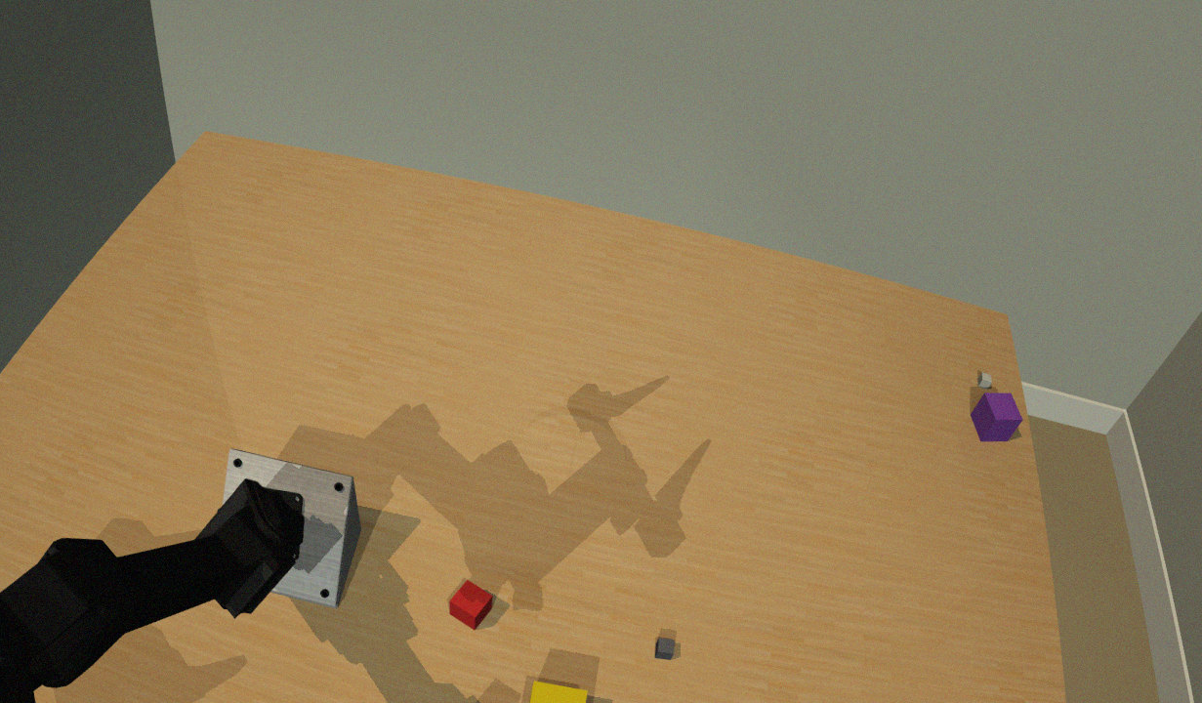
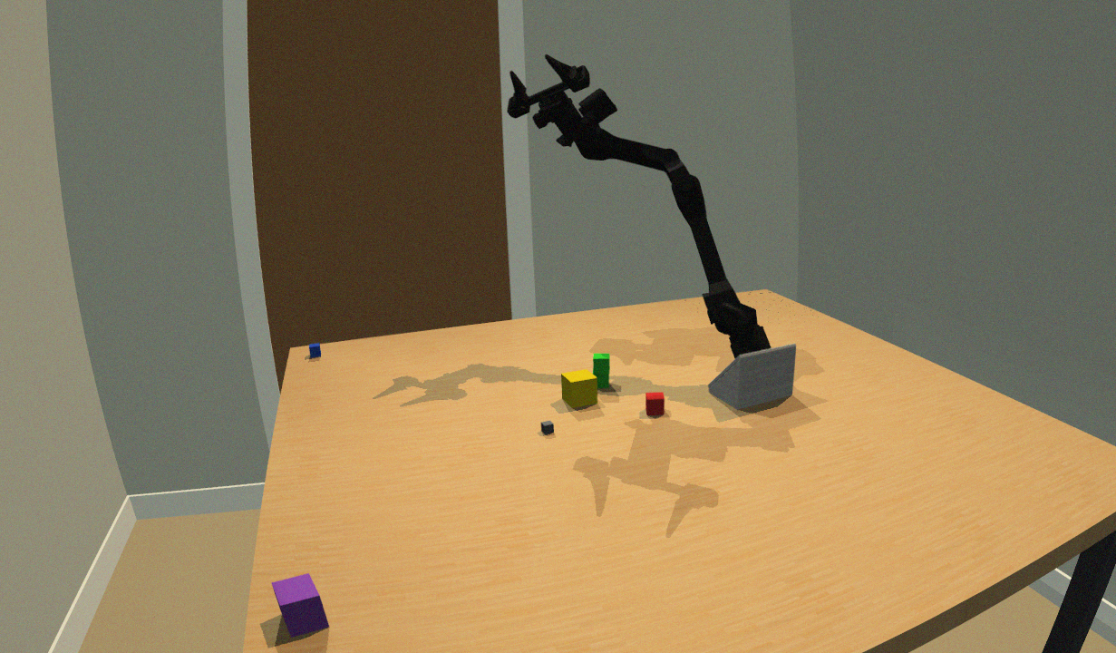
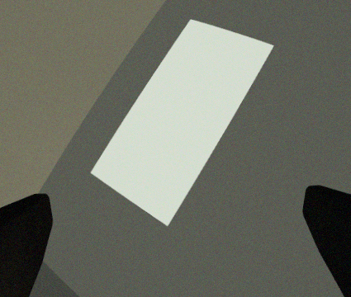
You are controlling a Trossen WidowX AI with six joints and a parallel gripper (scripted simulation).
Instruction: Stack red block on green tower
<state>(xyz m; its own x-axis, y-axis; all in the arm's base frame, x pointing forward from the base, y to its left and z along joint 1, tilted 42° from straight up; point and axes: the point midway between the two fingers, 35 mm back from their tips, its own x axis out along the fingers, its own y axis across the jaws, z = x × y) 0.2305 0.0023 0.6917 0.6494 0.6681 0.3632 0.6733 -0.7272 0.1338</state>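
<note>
My gripper tip is now 60 cm above the red block, 42 cm to the right of it and 3 cm past it. Also, from my gripper tip: small blue block (60 cm below, 48 cm ahead, 20 cm to the right); yellow cube (59 cm below, 31 cm to the left, 6 cm ahead); small dark block (60 cm below, 41 cm to the left, 16 cm ahead).
</note>
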